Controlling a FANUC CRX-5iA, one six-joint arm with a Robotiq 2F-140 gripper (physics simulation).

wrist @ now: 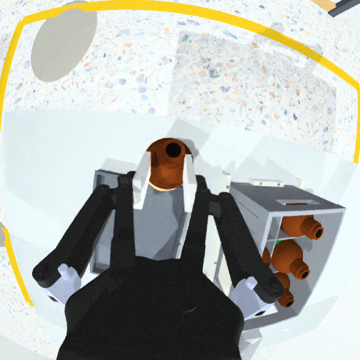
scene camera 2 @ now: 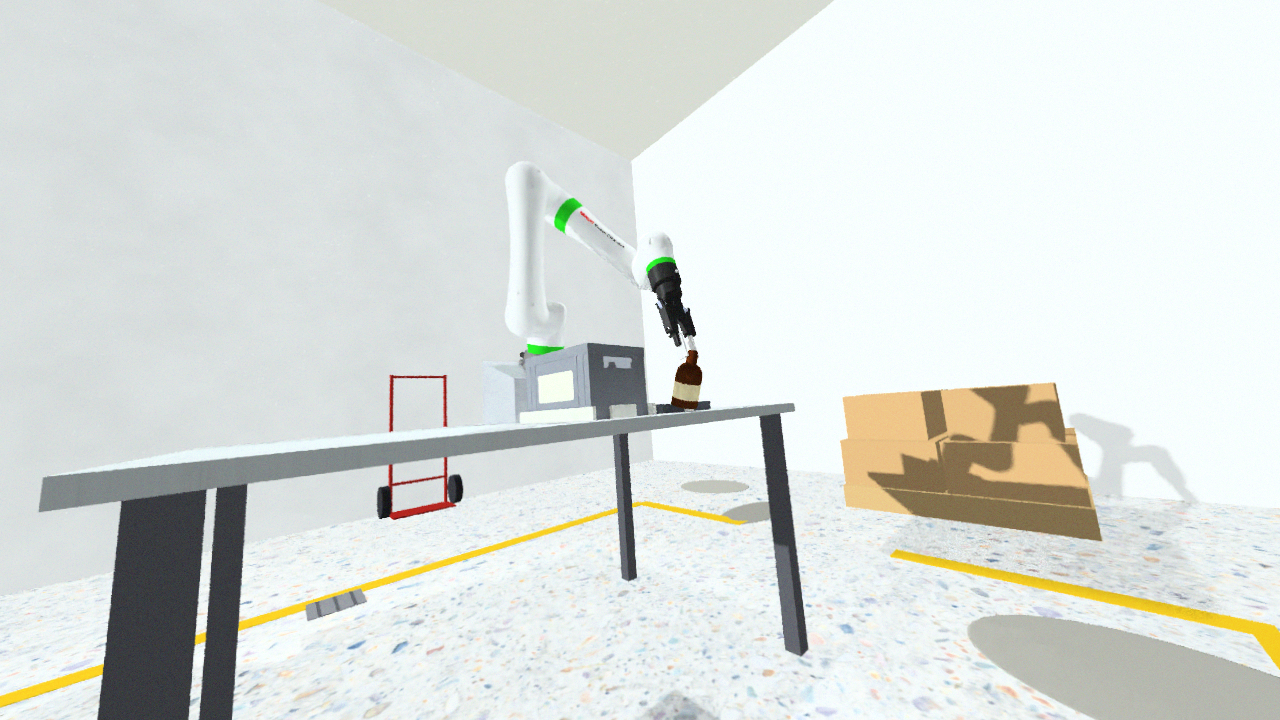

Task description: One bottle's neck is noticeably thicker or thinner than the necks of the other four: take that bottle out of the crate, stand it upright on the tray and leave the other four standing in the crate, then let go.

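Places are measured from the arm's base along level axes (x back, y right, z up), in millimetres.
Pixels of known places: gripper, fingertip midpoint: (scene camera 2: 689,358).
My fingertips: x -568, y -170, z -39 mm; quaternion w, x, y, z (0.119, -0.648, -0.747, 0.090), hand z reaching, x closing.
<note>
Behind a point stands the place of what it marks.
A brown bottle (scene camera 2: 686,394) {z -137, x -574, y -140 mm} (wrist: 167,172) with a cream label stands at the far end of the grey tray (scene camera 2: 704,405) {z -170, x -516, y -271 mm} (wrist: 102,250). It appears to lean slightly, its mouth toward the far side in the wrist view. My gripper (scene camera 2: 688,342) {z -39, x -568, y -170 mm} (wrist: 166,164) is partly open, with its white fingertips on either side of the bottle's upper part and a gap at each side; it does not grip it. The grey crate (scene camera 2: 617,389) {z -116, x -552, y 67 mm} (wrist: 260,197) is right of the tray in the wrist view. Several brown bottles (wrist: 287,255) are inside it, some partly hidden by a finger linkage.
The light table (scene camera 2: 358,445) {z -183, x -698, y 570 mm} (wrist: 45,155) carries the tray and crate, which stand near each other. The far table edge is beyond the bottle in the wrist view. Cardboard boxes (scene camera 2: 895,420) and a red hand truck (scene camera 2: 418,480) stand on the floor away from the table.
</note>
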